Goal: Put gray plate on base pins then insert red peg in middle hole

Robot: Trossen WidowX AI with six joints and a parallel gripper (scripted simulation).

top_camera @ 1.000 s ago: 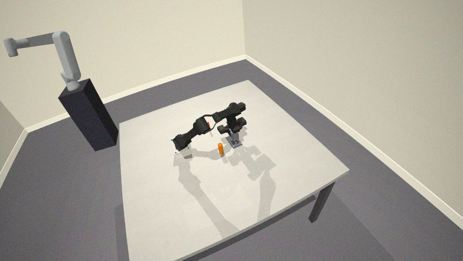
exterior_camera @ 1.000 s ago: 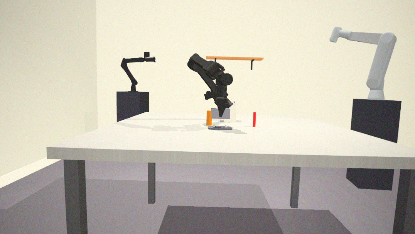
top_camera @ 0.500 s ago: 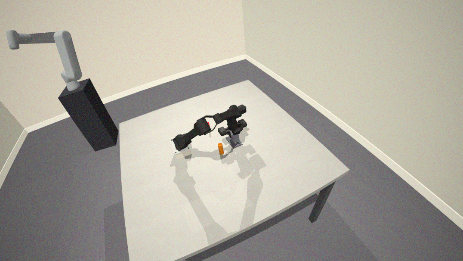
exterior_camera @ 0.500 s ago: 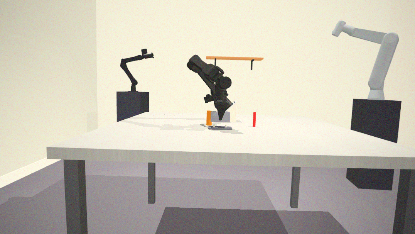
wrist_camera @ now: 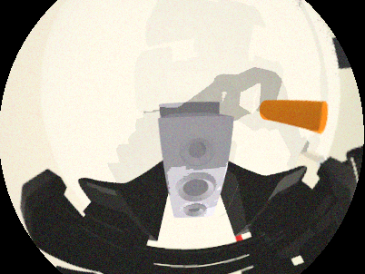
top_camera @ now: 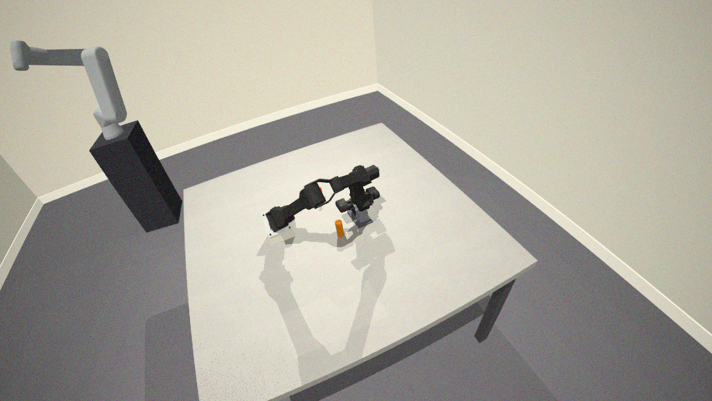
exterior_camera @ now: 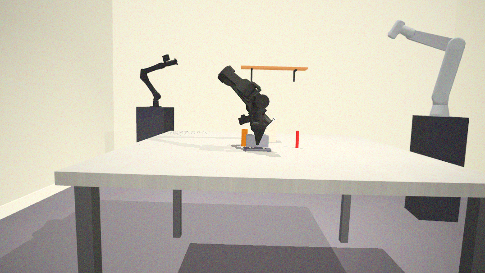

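Right now the base is 20 mm below my gripper tip. Round my gripper tip: red peg 180 mm to the left, 130 mm behind, 10 mm above; then gray plate 30 mm above; then orange cylinder 110 mm behind, 70 mm to the right, 10 mm above.
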